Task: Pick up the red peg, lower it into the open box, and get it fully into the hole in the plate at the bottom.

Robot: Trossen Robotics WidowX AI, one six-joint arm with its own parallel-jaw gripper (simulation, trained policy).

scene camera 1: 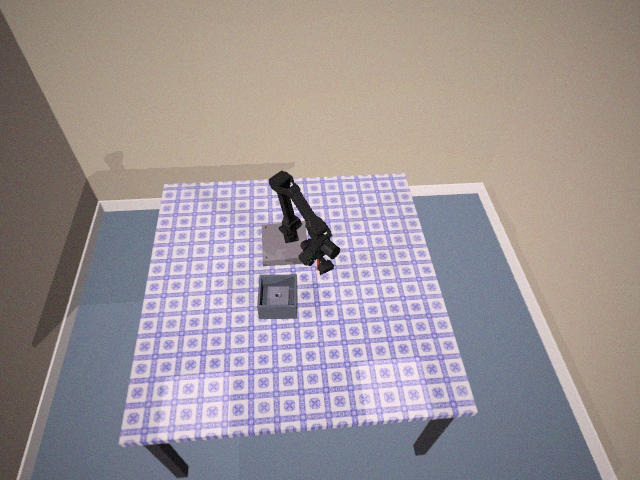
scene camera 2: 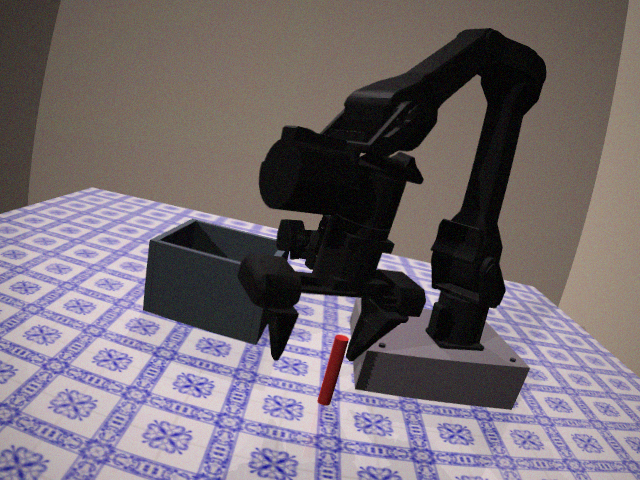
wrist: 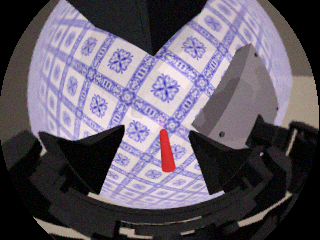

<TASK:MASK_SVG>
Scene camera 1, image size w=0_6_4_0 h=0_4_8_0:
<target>dark grey box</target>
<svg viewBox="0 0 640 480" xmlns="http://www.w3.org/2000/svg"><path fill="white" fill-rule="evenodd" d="M260 274L257 301L259 319L297 319L297 274ZM268 286L289 286L289 305L267 305Z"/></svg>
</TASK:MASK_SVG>
